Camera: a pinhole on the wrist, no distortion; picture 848 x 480 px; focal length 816.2 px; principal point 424.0 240.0 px. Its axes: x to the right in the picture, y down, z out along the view. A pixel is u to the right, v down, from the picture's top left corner.
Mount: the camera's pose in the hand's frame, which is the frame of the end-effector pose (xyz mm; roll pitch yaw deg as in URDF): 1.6 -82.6 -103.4 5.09 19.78 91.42
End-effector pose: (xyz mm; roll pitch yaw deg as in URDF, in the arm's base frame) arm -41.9 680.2 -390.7 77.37 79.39 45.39
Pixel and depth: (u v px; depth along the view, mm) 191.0 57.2 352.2
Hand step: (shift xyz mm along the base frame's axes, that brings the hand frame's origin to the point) 199.1 -169.4 -109.2
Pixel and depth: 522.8 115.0 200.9
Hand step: 73.1 -26.3 -42.5
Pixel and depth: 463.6 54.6 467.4
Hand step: 337.8 -69.5 -111.8
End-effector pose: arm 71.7 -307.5 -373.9 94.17 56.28 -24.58
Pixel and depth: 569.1 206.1 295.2
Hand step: -5.9 -172.1 0.6
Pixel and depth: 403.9 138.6 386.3
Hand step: -52.0 -262.2 -55.8
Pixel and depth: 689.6 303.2 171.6
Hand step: 2.2 -46.8 13.3
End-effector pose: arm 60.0 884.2 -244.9 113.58 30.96 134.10
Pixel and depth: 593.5 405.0 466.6
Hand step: 274.9 219.5 54.9
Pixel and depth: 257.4 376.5 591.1
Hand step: 428.1 219.2 -143.6
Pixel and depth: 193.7 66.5 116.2
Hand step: -7.0 -16.3 -82.0
